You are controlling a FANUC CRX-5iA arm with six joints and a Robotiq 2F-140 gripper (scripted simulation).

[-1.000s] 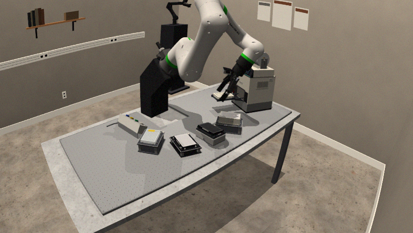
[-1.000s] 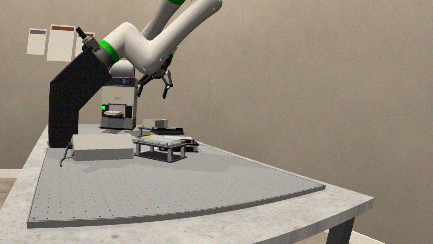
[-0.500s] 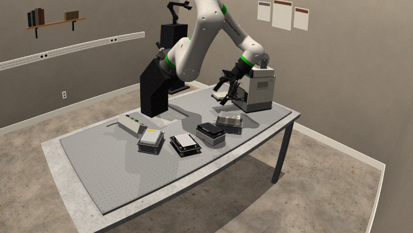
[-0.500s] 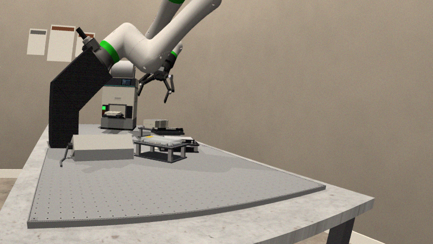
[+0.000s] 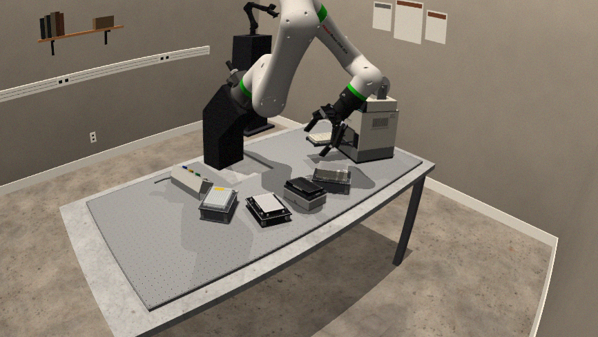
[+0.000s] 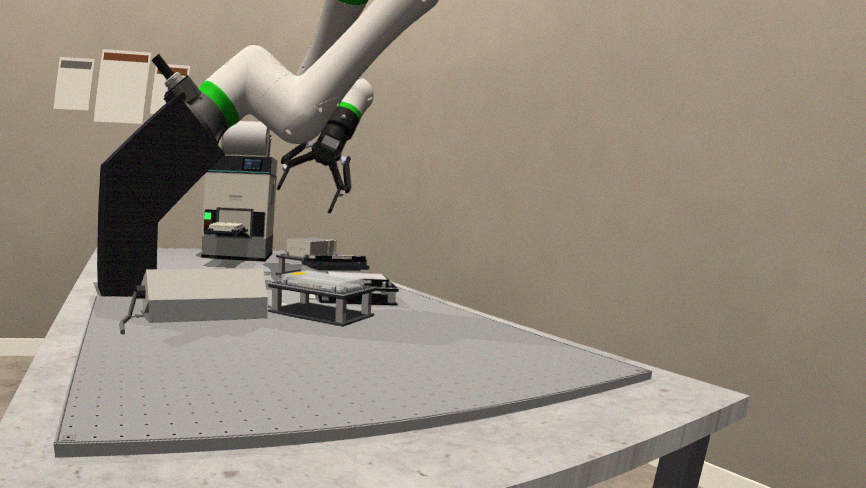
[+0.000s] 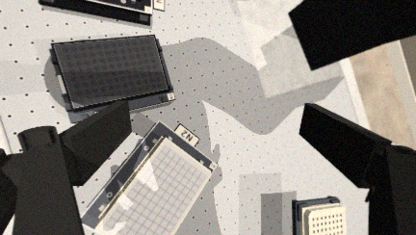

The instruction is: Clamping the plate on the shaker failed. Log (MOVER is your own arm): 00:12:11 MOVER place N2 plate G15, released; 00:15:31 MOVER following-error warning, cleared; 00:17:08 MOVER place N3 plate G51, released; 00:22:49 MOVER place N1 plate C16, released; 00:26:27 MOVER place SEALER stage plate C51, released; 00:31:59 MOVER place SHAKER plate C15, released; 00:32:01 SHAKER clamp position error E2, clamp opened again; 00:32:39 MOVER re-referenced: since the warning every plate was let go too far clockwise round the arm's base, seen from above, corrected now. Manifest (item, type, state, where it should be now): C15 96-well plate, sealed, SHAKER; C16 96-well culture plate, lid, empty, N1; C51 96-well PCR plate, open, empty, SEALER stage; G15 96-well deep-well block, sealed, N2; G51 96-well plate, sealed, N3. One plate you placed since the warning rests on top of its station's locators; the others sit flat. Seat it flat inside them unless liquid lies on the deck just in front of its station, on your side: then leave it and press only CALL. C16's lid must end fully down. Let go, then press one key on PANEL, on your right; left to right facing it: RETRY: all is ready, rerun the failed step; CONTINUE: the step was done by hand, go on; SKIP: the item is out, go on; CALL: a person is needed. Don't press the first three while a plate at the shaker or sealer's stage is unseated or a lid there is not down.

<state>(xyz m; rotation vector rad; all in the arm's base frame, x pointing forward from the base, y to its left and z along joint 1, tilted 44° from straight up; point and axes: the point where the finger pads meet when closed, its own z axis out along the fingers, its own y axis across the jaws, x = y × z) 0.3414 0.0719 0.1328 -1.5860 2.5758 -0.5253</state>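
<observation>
Right now the dark sealed plate is 4 cm ahead of my hand, 11 cm to the right of it and 14 cm below it. Also, from my hand: grey retry key (29 cm behind, 35 cm to the right, 15 cm below); then lidded culture plate (14 cm behind, 40 cm to the right, 14 cm below).
</observation>
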